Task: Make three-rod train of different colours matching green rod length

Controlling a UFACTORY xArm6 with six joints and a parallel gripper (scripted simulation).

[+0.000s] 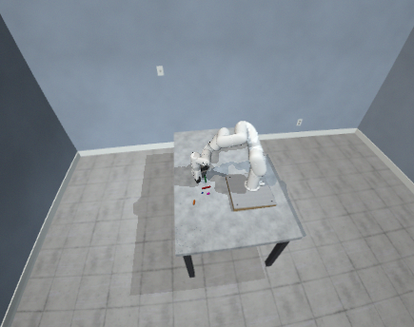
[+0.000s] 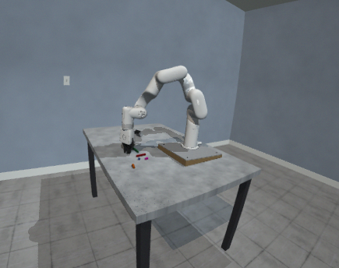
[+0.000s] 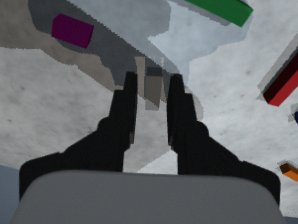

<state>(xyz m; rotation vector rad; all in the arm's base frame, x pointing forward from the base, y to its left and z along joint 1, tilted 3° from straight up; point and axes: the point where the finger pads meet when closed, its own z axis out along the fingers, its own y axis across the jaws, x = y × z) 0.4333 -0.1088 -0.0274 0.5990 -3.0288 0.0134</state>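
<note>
Right now my hand is 2 cm above the grey rod. The rest, counted from my hand: green rod 7 cm behind, 2 cm to the right, 2 cm below; then red rod 7 cm to the left, 7 cm behind, 2 cm below; then blue rod 12 cm to the left, 3 cm behind, 2 cm below.
</note>
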